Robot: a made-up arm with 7 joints.
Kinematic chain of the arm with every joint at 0, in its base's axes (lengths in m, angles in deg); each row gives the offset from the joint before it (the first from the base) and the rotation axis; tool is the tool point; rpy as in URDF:
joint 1: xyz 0 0 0.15 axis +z
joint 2: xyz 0 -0.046 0.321 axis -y
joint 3: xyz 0 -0.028 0.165 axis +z
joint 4: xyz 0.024 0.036 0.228 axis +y
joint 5: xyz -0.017 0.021 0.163 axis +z
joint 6: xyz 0 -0.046 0.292 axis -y
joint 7: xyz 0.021 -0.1 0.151 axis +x
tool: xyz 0 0 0 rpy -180 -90 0
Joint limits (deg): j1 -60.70..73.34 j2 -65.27..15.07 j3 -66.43..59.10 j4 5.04..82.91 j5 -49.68..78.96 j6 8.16..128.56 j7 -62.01..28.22
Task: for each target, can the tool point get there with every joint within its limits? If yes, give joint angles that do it. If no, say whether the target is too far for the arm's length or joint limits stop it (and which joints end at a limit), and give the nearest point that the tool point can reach.
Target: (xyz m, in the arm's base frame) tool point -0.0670 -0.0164 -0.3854
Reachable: no: joint limits stop it (at a limit: joint 1, joint 2, joint 4, joint 5, joint 6) | nearest point 0.2250 -0.5392 0.0304 | short by 0.729 m
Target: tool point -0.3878 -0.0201 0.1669
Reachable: no: joint limits stop it (at a limit: joint 1, joint 2, joint 3, joint 4, joint 5, joint 6) | nearest point -0.0940 0.4792 0.3435 | short by 0.606 m
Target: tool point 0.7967 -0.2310 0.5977
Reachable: yes | joints 13.08 -57.38 -29.73 61.56 32.36 90.21 14.05
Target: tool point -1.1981 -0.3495 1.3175
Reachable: no: too far | nearest point -0.5654 -0.2810 1.1495 | short by 0.658 m
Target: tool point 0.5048 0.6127 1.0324
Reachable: yes | joints 60.25 -55.32 -47.03 18.71 -14.51 62.87 19.53
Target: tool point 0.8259 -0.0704 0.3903
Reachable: yes | joints 5.29 -58.27 5.25 73.65 13.62 73.10 -51.25
